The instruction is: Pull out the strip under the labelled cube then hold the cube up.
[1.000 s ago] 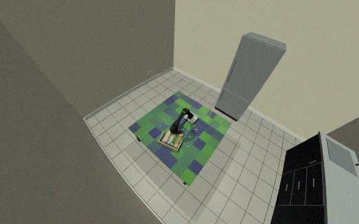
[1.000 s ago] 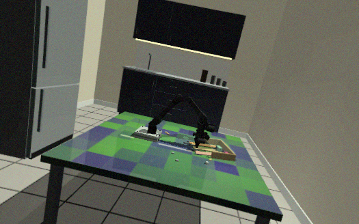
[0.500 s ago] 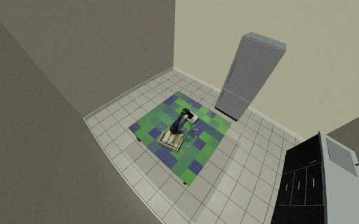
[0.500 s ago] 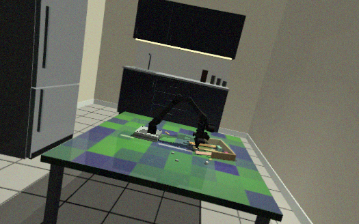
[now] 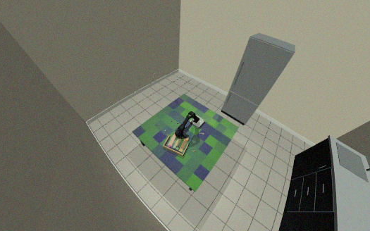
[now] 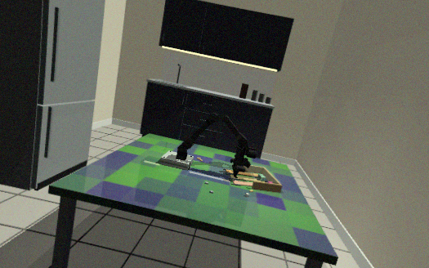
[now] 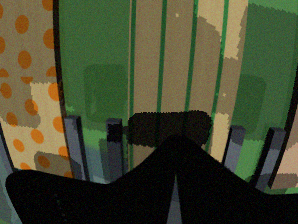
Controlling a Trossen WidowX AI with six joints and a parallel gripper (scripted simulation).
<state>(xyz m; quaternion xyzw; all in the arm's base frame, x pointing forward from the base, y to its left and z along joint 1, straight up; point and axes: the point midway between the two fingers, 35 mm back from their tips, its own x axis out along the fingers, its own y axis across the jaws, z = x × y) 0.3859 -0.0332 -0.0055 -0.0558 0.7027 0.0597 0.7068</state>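
The orange-dotted strip lies 110 mm to the left of my gripper tip and 70 mm ahead of it.
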